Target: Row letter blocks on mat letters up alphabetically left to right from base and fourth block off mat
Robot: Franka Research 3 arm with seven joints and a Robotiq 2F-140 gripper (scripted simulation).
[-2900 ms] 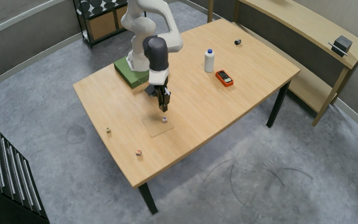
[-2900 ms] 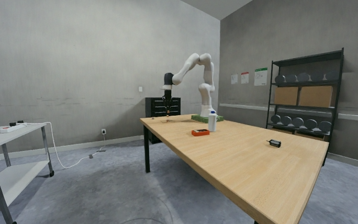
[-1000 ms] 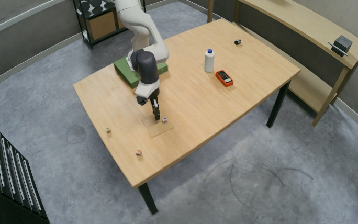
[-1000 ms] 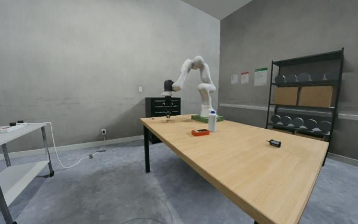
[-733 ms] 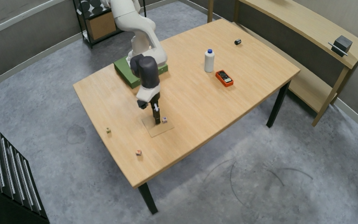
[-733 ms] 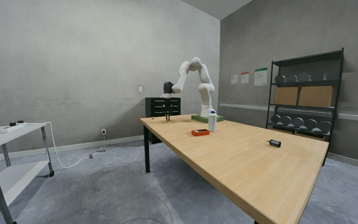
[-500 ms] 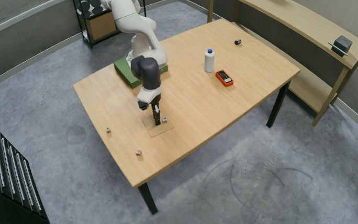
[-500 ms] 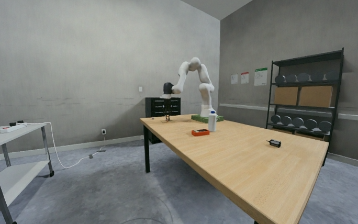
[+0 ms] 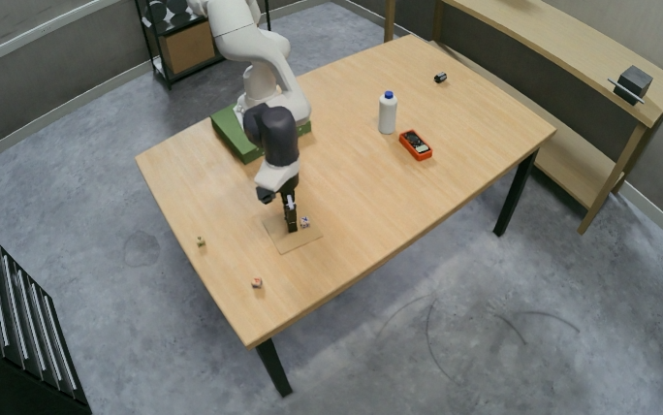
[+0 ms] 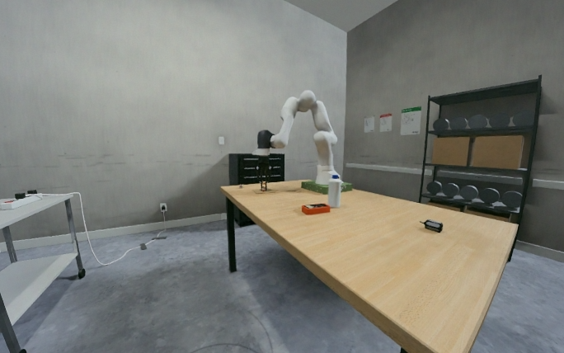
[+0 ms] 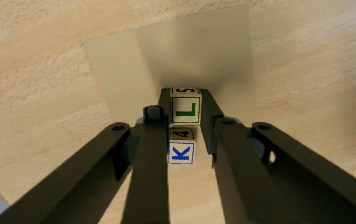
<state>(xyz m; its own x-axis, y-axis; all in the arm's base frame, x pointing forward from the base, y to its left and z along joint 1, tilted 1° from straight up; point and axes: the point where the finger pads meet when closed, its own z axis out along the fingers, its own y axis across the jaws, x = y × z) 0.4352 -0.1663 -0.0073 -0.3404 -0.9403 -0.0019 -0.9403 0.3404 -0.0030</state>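
Right now the tan mat is 4 cm below my hand. The rest, counted from my hand: white bottle (17 cm behind, 52 cm to the left, 4 cm above); then block (2 cm below); then orange meter (3 cm behind, 54 cm to the left, 2 cm below).
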